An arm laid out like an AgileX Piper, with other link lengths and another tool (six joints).
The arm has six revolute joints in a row. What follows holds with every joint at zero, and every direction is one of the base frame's. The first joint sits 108.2 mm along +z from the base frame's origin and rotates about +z. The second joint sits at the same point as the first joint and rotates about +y. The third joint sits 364.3 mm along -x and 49.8 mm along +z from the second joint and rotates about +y. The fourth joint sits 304.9 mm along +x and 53.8 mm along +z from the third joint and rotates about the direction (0.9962, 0, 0.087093). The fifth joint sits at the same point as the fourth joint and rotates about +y. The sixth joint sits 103.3 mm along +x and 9 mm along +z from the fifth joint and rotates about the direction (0.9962, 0, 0.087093). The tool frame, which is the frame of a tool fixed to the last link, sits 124.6 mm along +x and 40 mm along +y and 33 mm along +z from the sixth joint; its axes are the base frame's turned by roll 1.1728, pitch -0.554 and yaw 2.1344 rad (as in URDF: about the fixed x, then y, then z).
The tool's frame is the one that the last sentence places.
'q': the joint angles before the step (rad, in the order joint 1, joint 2, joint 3, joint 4, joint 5, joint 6). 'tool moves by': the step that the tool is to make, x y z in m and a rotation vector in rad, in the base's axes. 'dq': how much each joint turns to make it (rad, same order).
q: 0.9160, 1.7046, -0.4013, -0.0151, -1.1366, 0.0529
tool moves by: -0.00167, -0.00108, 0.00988, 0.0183, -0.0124, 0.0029
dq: 0.0000, -0.0206, 0.0000, -0.0032, -0.0015, 0.0024
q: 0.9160, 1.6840, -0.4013, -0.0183, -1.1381, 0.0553
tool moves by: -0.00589, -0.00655, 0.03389, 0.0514, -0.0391, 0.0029
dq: 0.0001, -0.0843, 0.0000, -0.0033, 0.0197, 0.0020
